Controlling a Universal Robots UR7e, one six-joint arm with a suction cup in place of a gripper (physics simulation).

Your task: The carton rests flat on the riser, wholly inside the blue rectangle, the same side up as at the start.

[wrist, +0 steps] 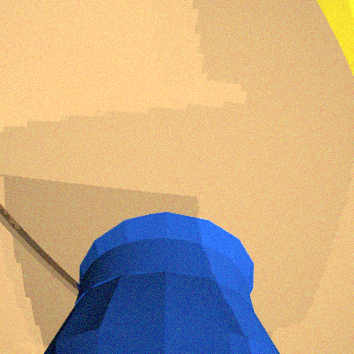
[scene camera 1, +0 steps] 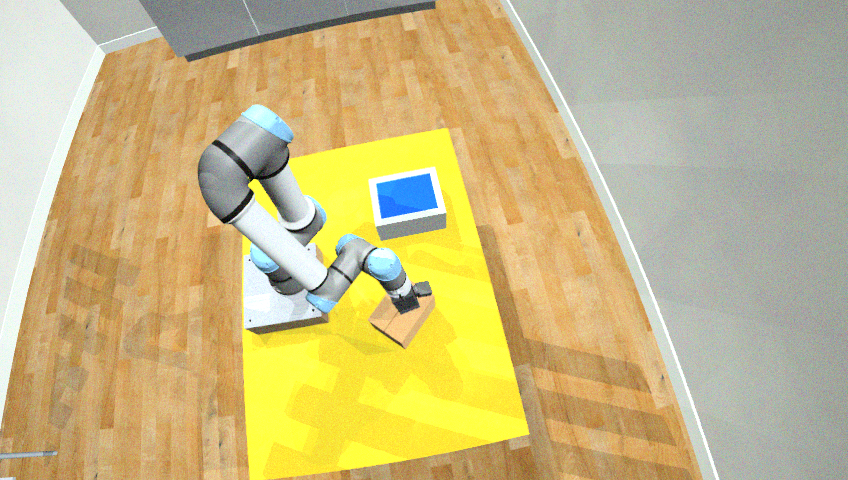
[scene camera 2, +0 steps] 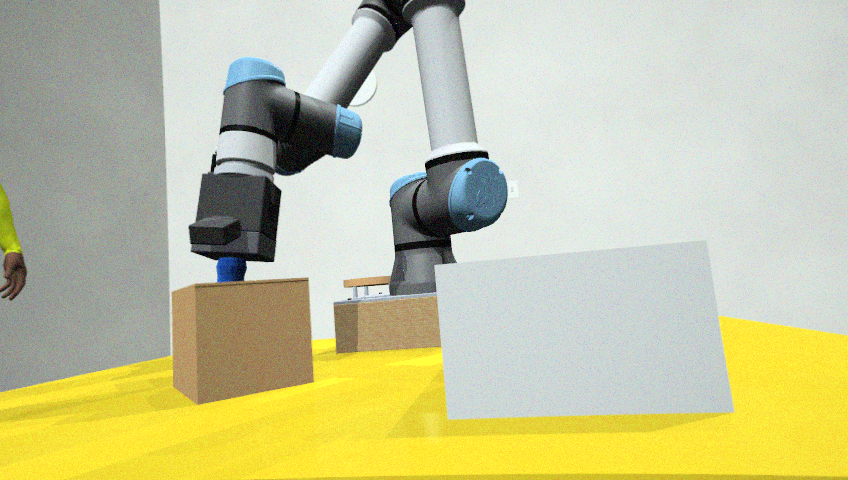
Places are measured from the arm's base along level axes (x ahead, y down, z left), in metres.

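Pixels of known places: hand, tool point: [wrist: 165,251]; arm's base, link origin: [scene camera 2: 427,291].
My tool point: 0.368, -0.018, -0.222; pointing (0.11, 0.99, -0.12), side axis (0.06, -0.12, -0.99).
Observation:
Ahead of a thing's pixels: the offset from my tool point to its top centre, as dx, dy, dz. Level surfaces: height alone.
The brown carton @[-0.029, -0.013, -0.005] [scene camera 1: 395,327] [scene camera 2: 241,337] [wrist: 105,70] stands on the yellow mat @[dy +0.118] [scene camera 1: 385,406] in front of the arm's base, a seam running across its top. My gripper [scene camera 1: 406,303] [scene camera 2: 231,270] [wrist: 165,246], a blue suction cup, points straight down and sits at the carton's top face near its middle, touching or nearly touching it; the carton rests on the mat, not lifted. The white riser @[+0.091, -0.003, +0.388] [scene camera 1: 410,224] [scene camera 2: 582,330] with the blue rectangle @[+0.091, -0.003, +0.388] [scene camera 1: 407,194] on top stands apart on the mat, behind the carton, with nothing on it.
The arm's base pedestal [scene camera 1: 272,304] [scene camera 2: 385,322] stands at the mat's left edge. A grey cabinet [scene camera 1: 265,17] is at the far wall. A person's arm in a yellow sleeve [scene camera 2: 6,238] shows at the left edge of scene camera 2.

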